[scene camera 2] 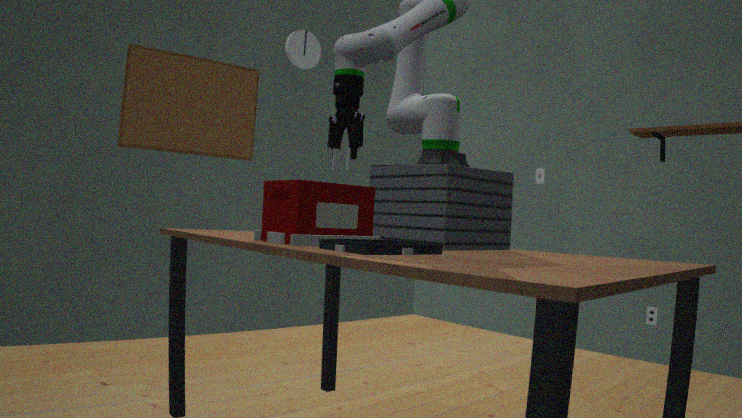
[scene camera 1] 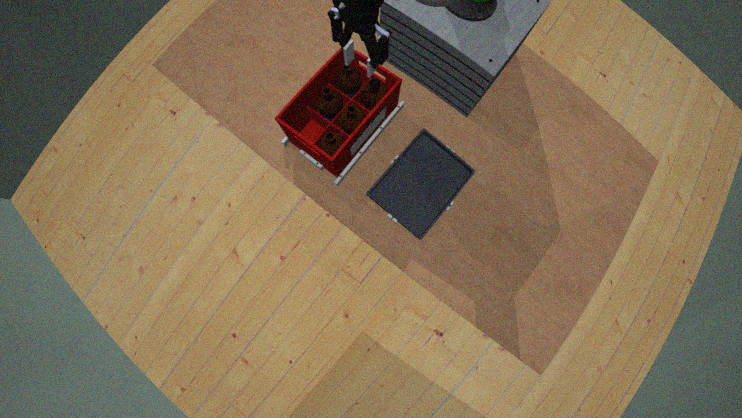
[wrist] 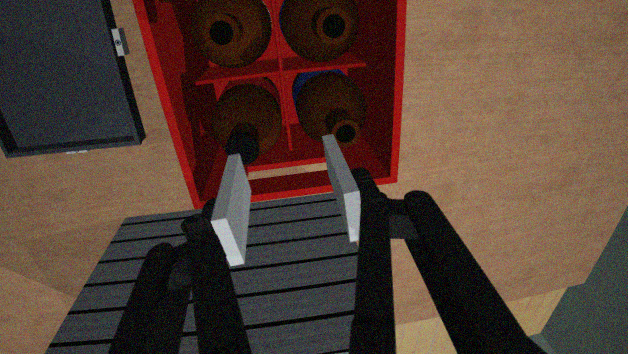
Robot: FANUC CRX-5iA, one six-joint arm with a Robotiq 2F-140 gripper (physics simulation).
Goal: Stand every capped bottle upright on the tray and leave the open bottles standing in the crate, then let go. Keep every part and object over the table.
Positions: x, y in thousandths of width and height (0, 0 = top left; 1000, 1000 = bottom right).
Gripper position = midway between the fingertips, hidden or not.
In view: the gripper (scene camera 1: 486, 159) and a dark grey tray (scene camera 2: 483, 590).
The gripper also shows in scene camera 2 (scene camera 2: 463, 410) and in the wrist view (wrist: 455, 465).
